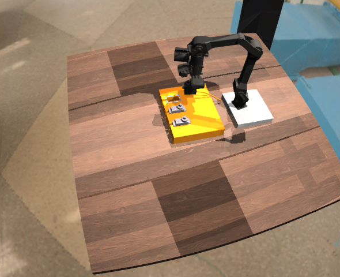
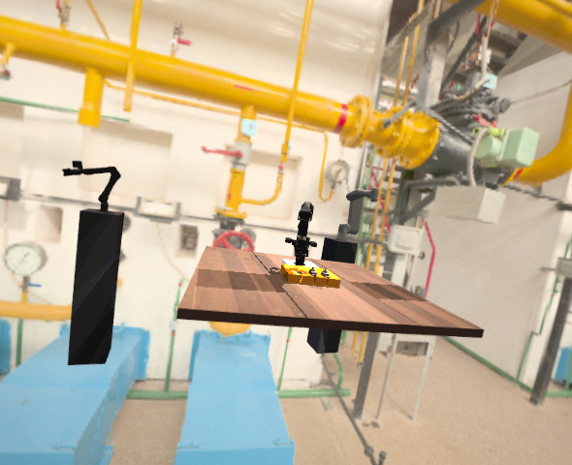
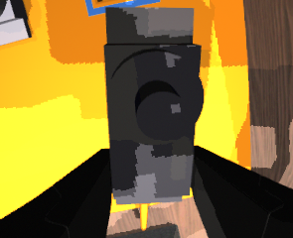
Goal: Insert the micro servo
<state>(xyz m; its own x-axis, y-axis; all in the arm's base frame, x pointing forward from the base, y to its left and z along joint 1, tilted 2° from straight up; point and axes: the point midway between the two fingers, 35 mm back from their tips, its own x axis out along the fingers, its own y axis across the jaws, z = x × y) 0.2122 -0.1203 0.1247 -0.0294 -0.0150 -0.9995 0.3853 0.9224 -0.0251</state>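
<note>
My gripper tip is 70 mm to the right of the orange deck and 100 mm above it.
</note>
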